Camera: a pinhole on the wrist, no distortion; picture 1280 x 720 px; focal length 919.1 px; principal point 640.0 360.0 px. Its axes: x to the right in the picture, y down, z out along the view. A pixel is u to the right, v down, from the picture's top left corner.
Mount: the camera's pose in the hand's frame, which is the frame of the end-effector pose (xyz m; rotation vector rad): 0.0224 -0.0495 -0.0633 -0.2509 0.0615 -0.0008
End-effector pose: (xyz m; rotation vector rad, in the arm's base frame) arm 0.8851 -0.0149 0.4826 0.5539 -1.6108 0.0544
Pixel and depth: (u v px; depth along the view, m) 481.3 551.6 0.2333
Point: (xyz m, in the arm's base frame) 0.7228 -0.0190 0.4748
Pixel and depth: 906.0 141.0 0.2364
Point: 0.7392 -0.1511 0.5463
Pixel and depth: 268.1 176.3 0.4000
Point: 0.5700 -0.1277 0.3201
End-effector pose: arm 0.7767 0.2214 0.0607 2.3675 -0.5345 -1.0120
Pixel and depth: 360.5 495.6 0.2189
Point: 0.6431 0.1662 0.0134
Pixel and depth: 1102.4 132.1 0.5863
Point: 0.6219 -0.0824 -0.4714
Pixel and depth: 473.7 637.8 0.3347
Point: 0.5658 0.0559 0.0063
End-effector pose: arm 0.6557 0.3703 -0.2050 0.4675 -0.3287 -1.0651
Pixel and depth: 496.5 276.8 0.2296
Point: 0.5679 0.3303 -0.0693
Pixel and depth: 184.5 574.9 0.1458
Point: 0.6176 0.3999 -0.1330
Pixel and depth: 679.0 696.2 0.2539
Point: 0.6803 0.3363 -0.0144
